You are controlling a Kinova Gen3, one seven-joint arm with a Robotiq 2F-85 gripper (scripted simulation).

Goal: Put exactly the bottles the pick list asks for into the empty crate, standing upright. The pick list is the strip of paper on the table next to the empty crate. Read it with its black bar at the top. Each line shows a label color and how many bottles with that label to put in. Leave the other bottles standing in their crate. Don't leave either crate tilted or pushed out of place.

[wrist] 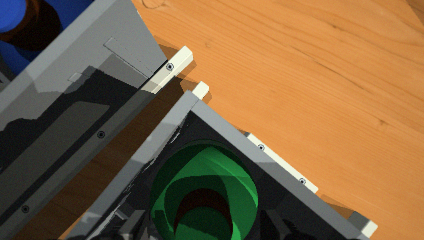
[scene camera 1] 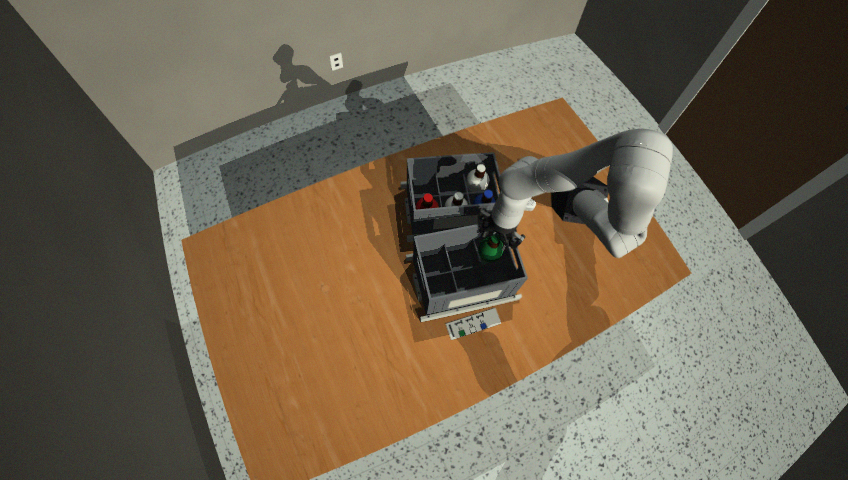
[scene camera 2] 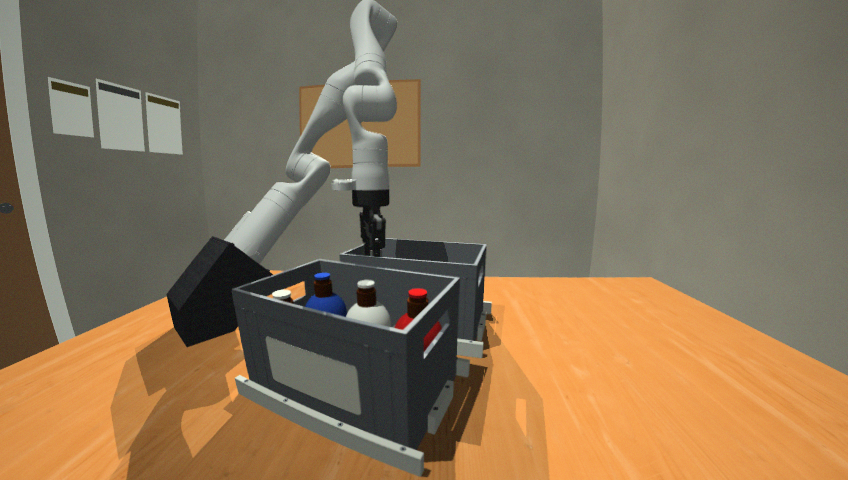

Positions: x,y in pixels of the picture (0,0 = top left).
Labels:
crate: wrist; scene camera 1; scene camera 2 379,379
crate: wrist 190,118; scene camera 1; scene camera 2
same spot on crate: (wrist: 78,82) = (scene camera 1: 489,210)
same spot on crate: (scene camera 2: 463,260) = (scene camera 1: 447,300)

